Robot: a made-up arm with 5 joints. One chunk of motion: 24 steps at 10 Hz.
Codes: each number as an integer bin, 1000 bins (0 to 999) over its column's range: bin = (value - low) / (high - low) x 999, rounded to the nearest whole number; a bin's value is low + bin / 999 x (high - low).
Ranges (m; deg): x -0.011..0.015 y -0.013..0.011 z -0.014..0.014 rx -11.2..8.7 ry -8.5..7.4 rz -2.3..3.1
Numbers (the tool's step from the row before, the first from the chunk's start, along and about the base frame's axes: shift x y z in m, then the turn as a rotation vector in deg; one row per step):
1: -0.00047 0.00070 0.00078 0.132 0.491 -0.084
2: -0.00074 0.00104 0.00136 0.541 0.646 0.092
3: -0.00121 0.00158 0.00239 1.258 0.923 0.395
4: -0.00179 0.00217 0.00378 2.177 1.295 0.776
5: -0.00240 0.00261 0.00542 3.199 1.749 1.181
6: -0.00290 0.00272 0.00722 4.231 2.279 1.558
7: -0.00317 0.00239 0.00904 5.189 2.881 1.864
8: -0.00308 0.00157 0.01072 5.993 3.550 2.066
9: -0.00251 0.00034 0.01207 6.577 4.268 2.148
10: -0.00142 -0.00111 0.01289 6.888 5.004 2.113
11: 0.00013 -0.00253 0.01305 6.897 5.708 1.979
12: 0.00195 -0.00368 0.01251 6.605 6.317 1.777
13: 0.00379 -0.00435 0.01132 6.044 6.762 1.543
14: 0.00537 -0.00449 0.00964 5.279 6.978 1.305
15: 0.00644 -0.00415 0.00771 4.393 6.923 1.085
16: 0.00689 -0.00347 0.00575 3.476 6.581 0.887
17: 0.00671 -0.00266 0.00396 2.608 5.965 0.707
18: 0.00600 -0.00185 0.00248 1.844 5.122 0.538
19: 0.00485 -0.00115 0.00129 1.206 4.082 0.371
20: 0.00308 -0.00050 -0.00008 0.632 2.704 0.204
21: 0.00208 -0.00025 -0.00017 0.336 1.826 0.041
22: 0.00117 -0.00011 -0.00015 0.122 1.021 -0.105
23: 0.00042 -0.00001 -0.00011 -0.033 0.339 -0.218
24: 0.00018 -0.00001 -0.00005 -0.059 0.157 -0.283
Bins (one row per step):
1: 405 570 527 569 565 410
2: 394 584 548 589 575 443
3: 376 607 585 625 592 499
4: 354 631 634 672 615 569
5: 330 650 693 723 644 644
6: 311 654 757 775 677 714
7: 301 641 822 823 715 770
8: 304 606 882 863 757 808
9: 326 555 930 892 802 823
10: 368 495 959 908 848 816
11: 428 436 965 908 893 792
12: 498 388 946 894 931 754
13: 568 360 903 866 959 711
14: 629 354 843 827 972 667
15: 670 368 775 783 969 626
16: 687 397 705 737 948 590
17: 680 430 641 693 909 556
18: 653 464 588 655 856 525
19: 609 493 546 623 791 494
20: 541 520 497 594 704 463
21: 503 531 493 579 649 433
22: 468 537 494 568 598 406
23: 439 541 496 561 555 385
24: 430 541 498 559 544 373

